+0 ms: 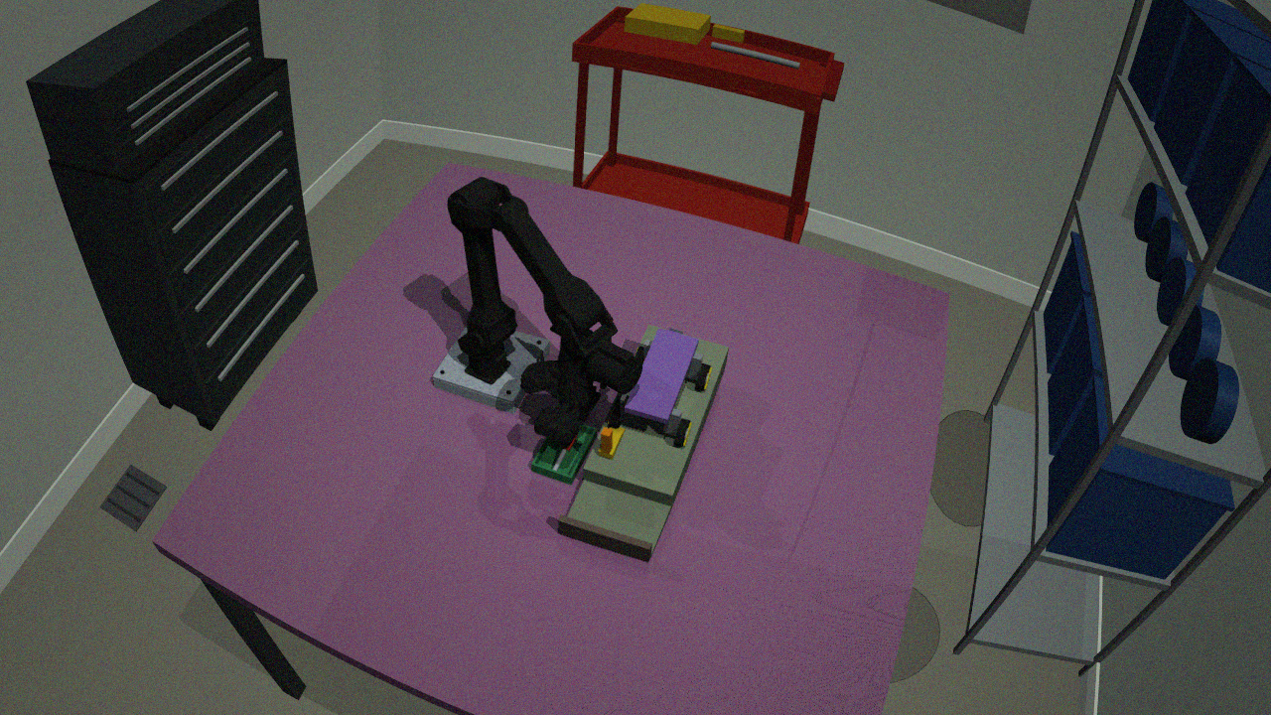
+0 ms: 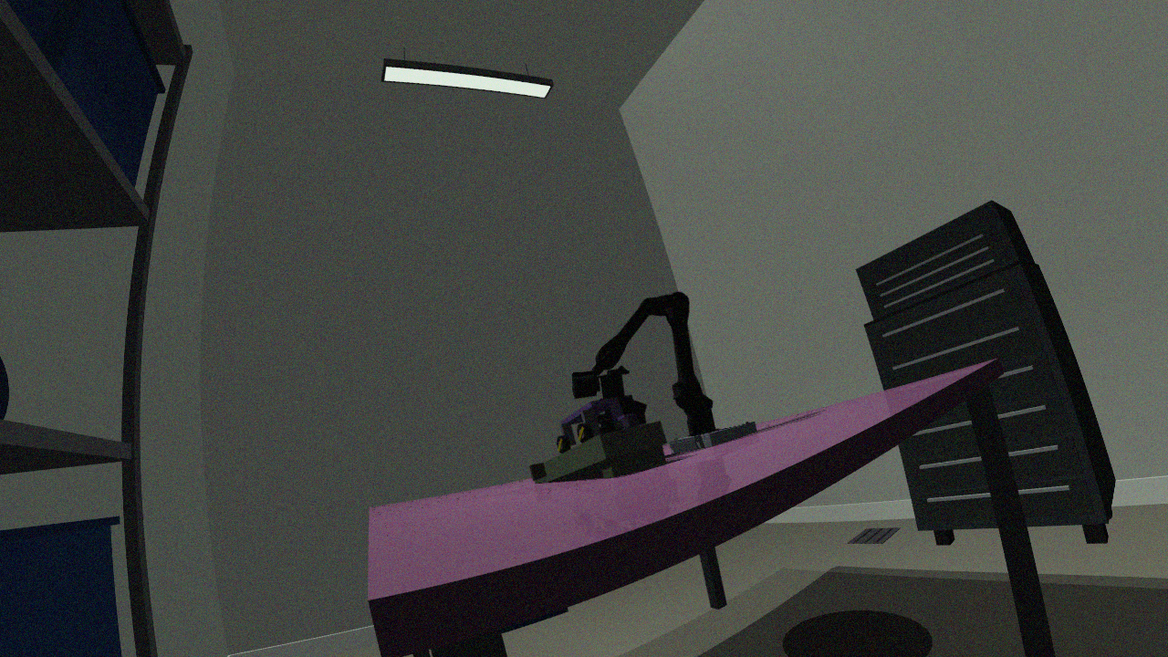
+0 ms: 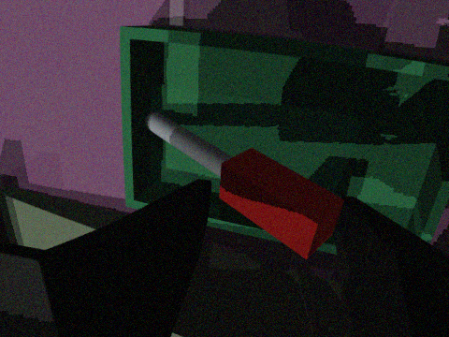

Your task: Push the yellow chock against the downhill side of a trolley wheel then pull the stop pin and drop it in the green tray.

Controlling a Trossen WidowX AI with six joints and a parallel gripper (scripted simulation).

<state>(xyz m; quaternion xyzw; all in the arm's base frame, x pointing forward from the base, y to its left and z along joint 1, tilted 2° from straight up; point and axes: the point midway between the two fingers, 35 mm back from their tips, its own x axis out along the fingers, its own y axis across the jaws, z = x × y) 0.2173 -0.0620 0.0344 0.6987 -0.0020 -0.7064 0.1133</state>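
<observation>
My gripper tip is 20 mm to the left of the red-headed stop pin and 10 mm above it. The rest, counted from my gripper tip: olive ramp (120 mm to the left, 100 mm ahead, 10 mm above); green tray (50 mm below, 10 mm behind); yellow chock (70 mm ahead, 40 mm above, 10 mm to the left).
</observation>
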